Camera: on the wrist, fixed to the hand. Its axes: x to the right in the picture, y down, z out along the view.
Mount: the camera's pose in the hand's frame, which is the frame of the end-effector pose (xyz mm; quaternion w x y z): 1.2 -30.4 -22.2 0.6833 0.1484 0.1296 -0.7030
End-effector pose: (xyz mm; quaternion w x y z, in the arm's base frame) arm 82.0 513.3 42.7 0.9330 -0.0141 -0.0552 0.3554
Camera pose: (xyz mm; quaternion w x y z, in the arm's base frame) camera 105.5 491.7 22.7 0.8966 0.1216 0.1260 -0.4067
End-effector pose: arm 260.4 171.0 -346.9 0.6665 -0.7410 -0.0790 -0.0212
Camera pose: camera 258.8 152.1 -314.4 0.5607 -0.3491 -0.4917 -0.5674
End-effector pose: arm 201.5 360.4 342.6 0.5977 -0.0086 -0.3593 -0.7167
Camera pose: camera 184.2 348.6 311.3 0.0476 -0.4283 0.2805 0.8577
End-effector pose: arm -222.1 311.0 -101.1 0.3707 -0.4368 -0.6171 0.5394
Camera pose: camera -206.1 318.6 -67.9 0.7773 0.1205 -0.6007 0.1429
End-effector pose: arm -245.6 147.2 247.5 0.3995 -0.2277 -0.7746 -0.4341
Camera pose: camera -258.2 112.4 240.3 0.1020 0.5045 -0.7021 -0.4921
